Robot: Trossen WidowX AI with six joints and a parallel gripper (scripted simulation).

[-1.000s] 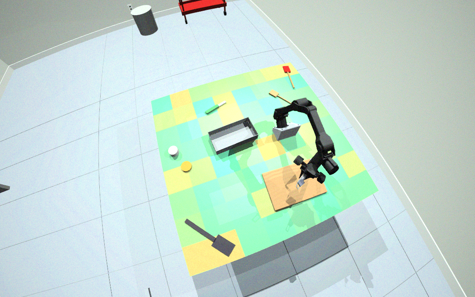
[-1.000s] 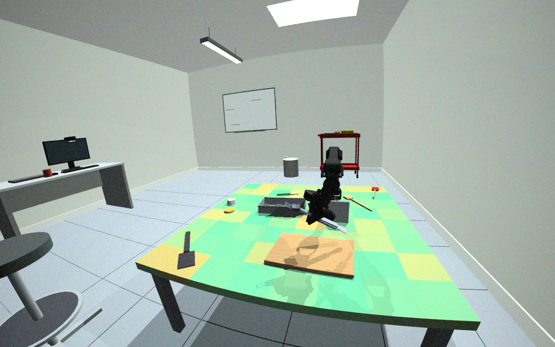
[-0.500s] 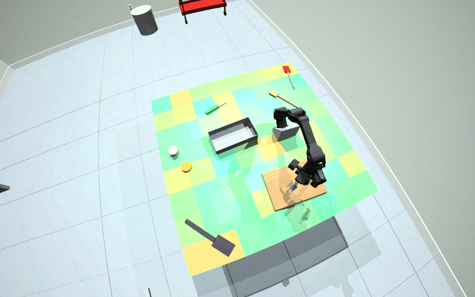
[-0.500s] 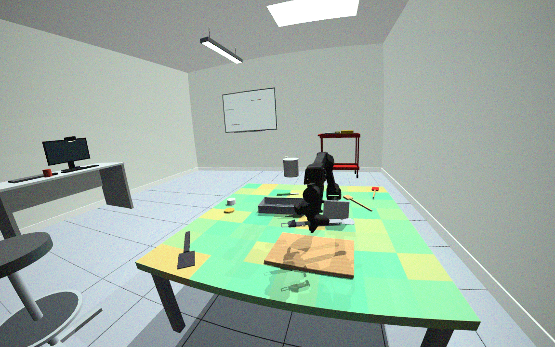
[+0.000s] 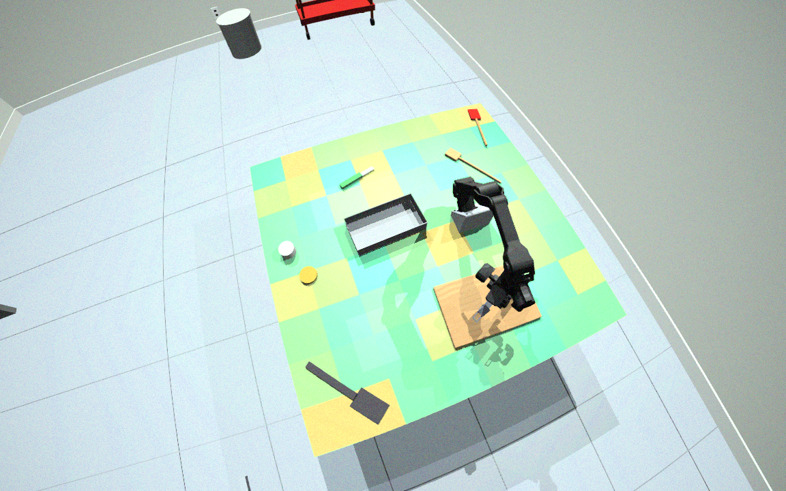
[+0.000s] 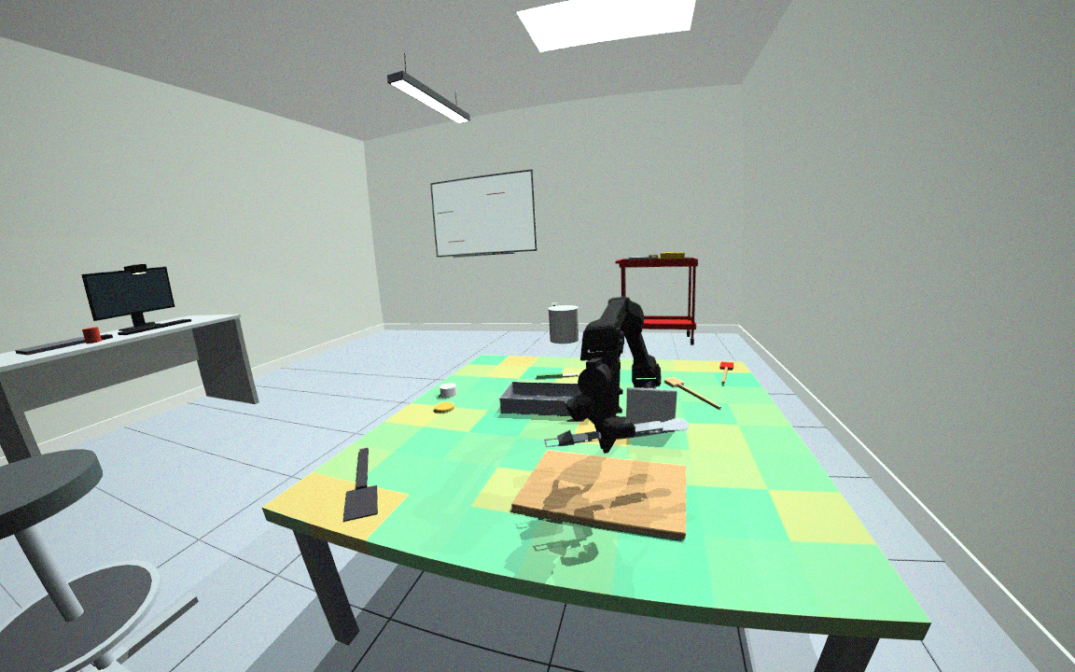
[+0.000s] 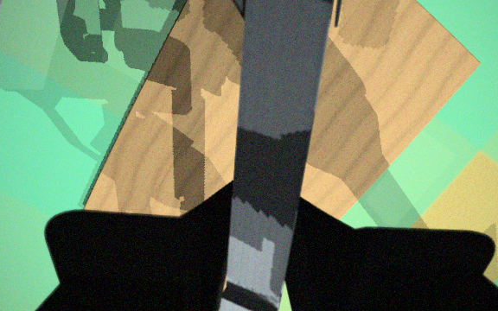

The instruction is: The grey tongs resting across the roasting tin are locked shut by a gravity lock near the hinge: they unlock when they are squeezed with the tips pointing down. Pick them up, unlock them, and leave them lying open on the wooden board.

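The wooden board lies 10 cm below my gripper tip. The rest, counted from my gripper tip: roasting tin (19 cm ahead, 47 cm to the right, 8 cm below); black spatula (60 cm ahead, 5 cm to the left, 10 cm below); red spatula (53 cm behind, 81 cm to the right, 10 cm below).
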